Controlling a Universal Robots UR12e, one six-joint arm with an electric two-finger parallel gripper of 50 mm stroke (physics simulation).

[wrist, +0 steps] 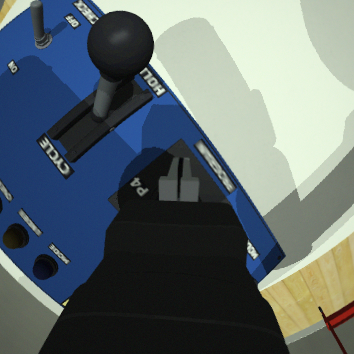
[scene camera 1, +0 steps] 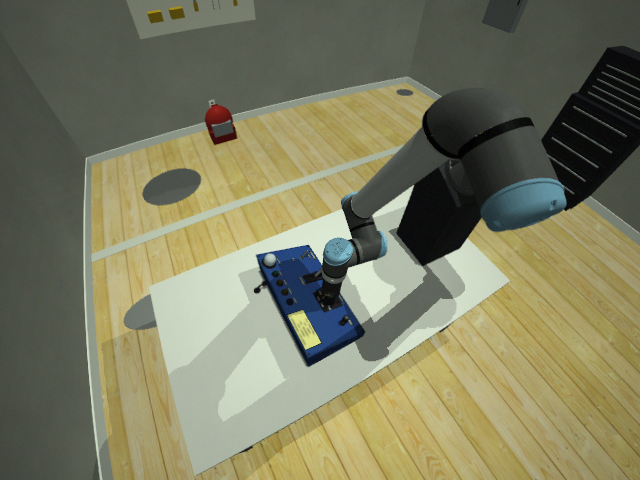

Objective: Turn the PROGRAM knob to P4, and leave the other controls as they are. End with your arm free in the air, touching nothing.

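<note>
The blue control panel (scene camera 1: 333, 338) (wrist: 30, 105) lies on the white table. The dark square plate (wrist: 182, 148) of the PROGRAM control shows in the wrist view, with the P4 mark (wrist: 139, 186) on its left part and the PROGRAM label (wrist: 214, 166) beside it. The PROGRAM knob itself is hidden under the gripper, so its pointing direction cannot be seen. My gripper (scene camera 1: 328, 302) (wrist: 180, 167) is over this plate, its two grey fingers together with nothing between them. Whether the fingertips touch the knob cannot be told.
A lever with a black ball (wrist: 121, 44) rises from its slot close to the gripper. A toggle switch (wrist: 38, 22) stands beyond it. Dark buttons (scene camera 1: 279, 282), a white ball (scene camera 1: 269, 259) and a yellow label (scene camera 1: 303, 329) are on the panel. The white table (scene camera 1: 196, 413) surrounds it.
</note>
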